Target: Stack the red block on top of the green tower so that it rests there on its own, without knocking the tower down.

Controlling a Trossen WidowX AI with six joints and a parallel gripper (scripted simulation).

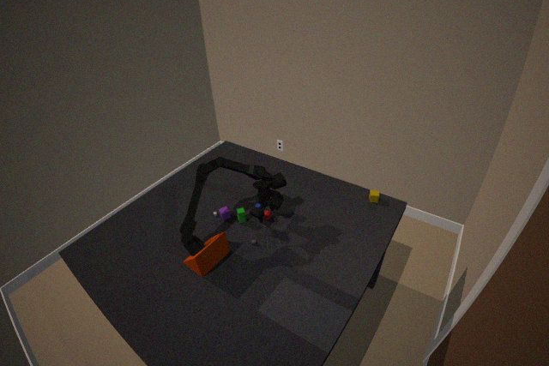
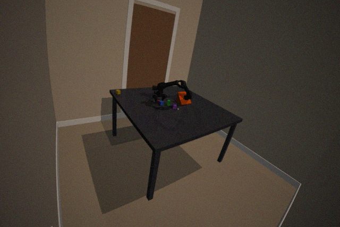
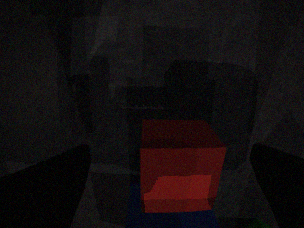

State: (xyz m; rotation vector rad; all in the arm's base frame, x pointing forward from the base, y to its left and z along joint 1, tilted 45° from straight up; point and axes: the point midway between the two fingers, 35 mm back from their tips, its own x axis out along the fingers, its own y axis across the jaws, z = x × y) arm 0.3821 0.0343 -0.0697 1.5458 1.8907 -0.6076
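Now: the blue block 5 cm to the left of my gripper tip, 1 cm behind it and 1 cm above it. Round my gripper tip: red block 1 cm above; purple block 17 cm to the left, 13 cm behind, 1 cm above; yellow block 45 cm ahead, 35 cm to the right, 1 cm above.
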